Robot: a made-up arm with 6 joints.
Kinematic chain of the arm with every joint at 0, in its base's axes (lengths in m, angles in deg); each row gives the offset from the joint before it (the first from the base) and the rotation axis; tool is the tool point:
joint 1: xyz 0 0 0.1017 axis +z
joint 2: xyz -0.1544 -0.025 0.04 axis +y
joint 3: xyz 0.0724 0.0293 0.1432 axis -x
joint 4: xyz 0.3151 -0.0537 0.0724 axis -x
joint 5: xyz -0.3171 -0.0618 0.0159 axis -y
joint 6: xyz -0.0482 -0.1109 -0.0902 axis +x
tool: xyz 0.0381 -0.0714 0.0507
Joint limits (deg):
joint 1: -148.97..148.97
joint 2: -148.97..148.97
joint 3: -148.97..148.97
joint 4: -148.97..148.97
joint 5: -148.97..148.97
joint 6: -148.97..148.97
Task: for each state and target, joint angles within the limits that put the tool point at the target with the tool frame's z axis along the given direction. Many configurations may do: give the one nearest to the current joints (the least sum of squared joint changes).
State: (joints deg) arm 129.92 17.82 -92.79 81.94 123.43 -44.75
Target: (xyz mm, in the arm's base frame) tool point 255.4 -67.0 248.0 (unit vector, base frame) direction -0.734 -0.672 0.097
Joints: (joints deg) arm 86.38 14.24 -84.48 92.45 88.88 -44.02
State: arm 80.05 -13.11 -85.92 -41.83 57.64 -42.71
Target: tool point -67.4 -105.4 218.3 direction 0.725 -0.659 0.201
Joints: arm 74.58 -38.25 -71.81 -76.72 68.46 -76.12
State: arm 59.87 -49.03 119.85 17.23 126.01 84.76
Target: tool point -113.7 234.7 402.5 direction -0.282 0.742 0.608
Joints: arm 39.86 -6.27 140.71 1.45 90.95 108.91
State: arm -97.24 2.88 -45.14 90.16 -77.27 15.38
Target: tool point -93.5 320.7 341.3 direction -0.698 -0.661 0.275
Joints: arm -142.65 0.98 -69.71 86.22 -72.04 -0.86
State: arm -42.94 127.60 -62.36 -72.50 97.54 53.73
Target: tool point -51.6 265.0 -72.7 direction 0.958 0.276 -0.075
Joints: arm -34.03 129.53 -88.22 -113.21 122.71 65.48
